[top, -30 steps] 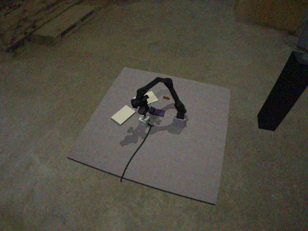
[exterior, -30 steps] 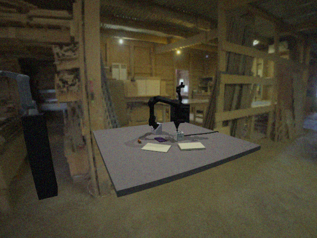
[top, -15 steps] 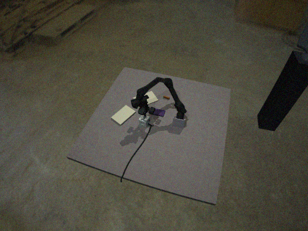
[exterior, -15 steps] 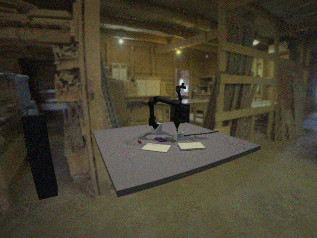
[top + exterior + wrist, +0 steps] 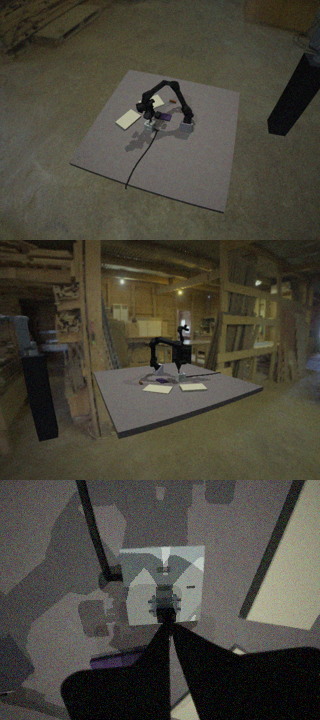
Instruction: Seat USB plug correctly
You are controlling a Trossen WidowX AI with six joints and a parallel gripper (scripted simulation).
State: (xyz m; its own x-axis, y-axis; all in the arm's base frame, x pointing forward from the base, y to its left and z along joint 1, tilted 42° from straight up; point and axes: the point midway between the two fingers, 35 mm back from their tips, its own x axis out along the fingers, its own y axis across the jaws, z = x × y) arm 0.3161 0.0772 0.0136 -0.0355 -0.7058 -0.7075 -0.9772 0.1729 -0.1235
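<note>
Now: the USB plug 2 cm below my gripper tip. Round my gripper tip: purple block 9 cm behind, 13 cm to the right, 11 cm below.
</note>
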